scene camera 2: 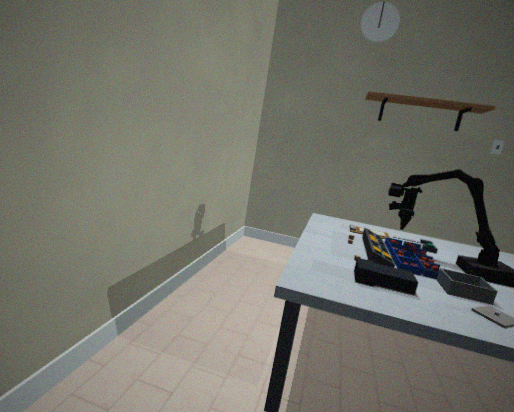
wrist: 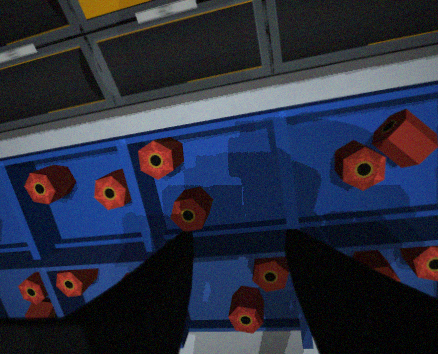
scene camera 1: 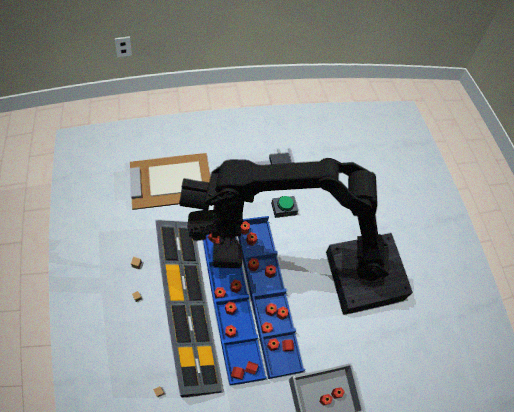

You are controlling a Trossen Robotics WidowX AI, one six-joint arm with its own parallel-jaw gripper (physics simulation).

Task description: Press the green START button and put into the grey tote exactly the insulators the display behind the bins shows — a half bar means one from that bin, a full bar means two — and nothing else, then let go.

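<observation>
The green START button (scene camera 1: 285,202) stands right of the clipboard. The display (scene camera 1: 181,324) (wrist: 180,50) shows one full yellow bar in its second row and two half bars in its bottom row; the other fields are dark. Red insulators, some upright and some lying, are in two columns of blue bins (scene camera 1: 242,320) (wrist: 215,172). Two insulators (scene camera 1: 326,399) (scene camera 1: 338,392) are in the grey tote (scene camera 1: 310,390) (scene camera 2: 465,287). My gripper (scene camera 2: 403,228) (wrist: 239,241) is open and empty above the bins. In the wrist view, one insulator (wrist: 191,209) appears beside the left fingertip; heights are hard to tell.
A clipboard (scene camera 1: 175,178) lies beyond the display. A small dark device (scene camera 1: 280,158) is behind the arm. Small wooden cubes (scene camera 1: 136,262) (scene camera 1: 137,296) (scene camera 1: 158,391) lie left of the display. A long black box (scene camera 2: 385,276) and a flat plate (scene camera 2: 495,316) lie near the table edge.
</observation>
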